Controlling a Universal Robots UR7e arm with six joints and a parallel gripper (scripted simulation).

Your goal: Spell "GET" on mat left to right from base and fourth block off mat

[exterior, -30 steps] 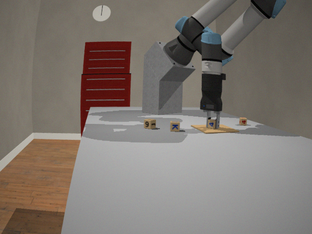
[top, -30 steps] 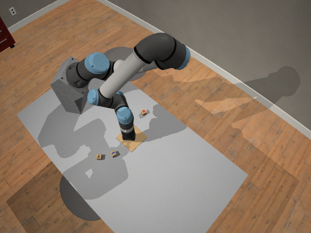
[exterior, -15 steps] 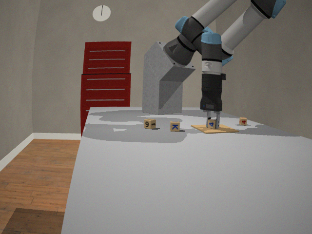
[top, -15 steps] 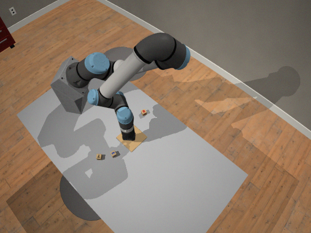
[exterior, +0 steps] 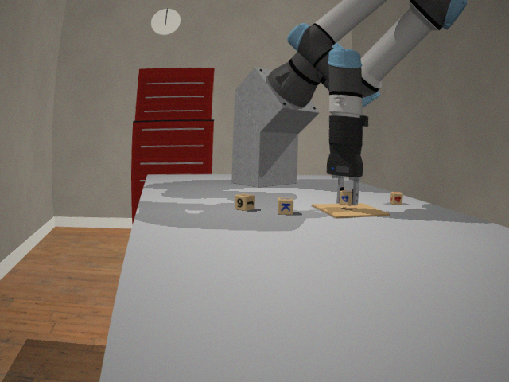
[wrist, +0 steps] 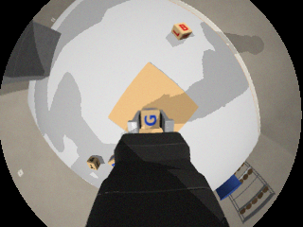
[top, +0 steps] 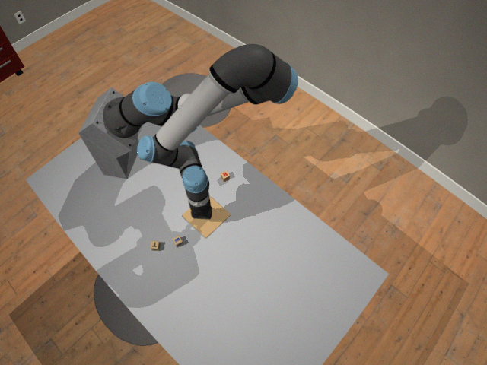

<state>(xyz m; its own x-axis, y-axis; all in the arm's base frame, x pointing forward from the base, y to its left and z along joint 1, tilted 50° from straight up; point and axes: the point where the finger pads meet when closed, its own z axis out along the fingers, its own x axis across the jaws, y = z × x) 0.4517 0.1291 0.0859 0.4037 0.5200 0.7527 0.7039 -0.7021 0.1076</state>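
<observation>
The tan mat lies 3 cm below my hand and 1 cm to the left of it. Round my hand: E block (14 cm to the right, 6 cm ahead, 2 cm below).
</observation>
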